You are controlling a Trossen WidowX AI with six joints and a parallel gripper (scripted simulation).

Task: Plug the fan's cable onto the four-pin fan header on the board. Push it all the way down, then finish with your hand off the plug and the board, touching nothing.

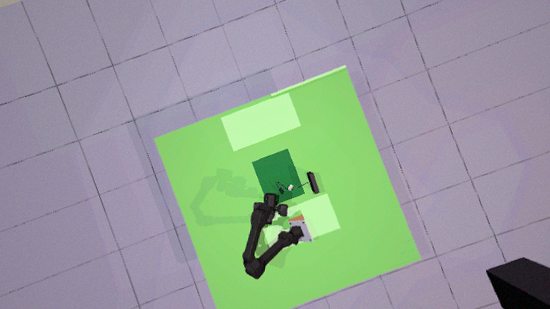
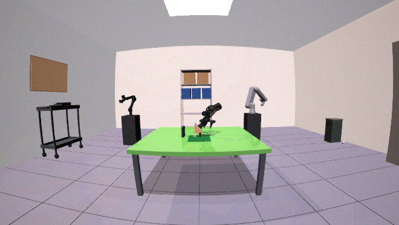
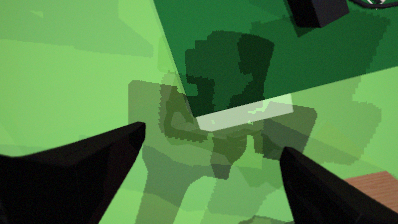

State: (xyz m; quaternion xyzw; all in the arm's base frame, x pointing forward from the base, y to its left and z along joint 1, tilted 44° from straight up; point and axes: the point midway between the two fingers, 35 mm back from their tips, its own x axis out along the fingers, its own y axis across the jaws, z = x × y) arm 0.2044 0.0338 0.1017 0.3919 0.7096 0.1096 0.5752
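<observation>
Now: the dark fan plug 5 cm ahead of my gripper tip, 9 cm to the right of it and 7 cm below it. Also, from my gripper tip: dark green board: 13 cm ahead, 10 cm to the right, 10 cm below; then white four-pin header: 5 cm ahead, 15 cm to the right, 9 cm below; then fan: 4 cm ahead, 28 cm to the right, 3 cm below.
</observation>
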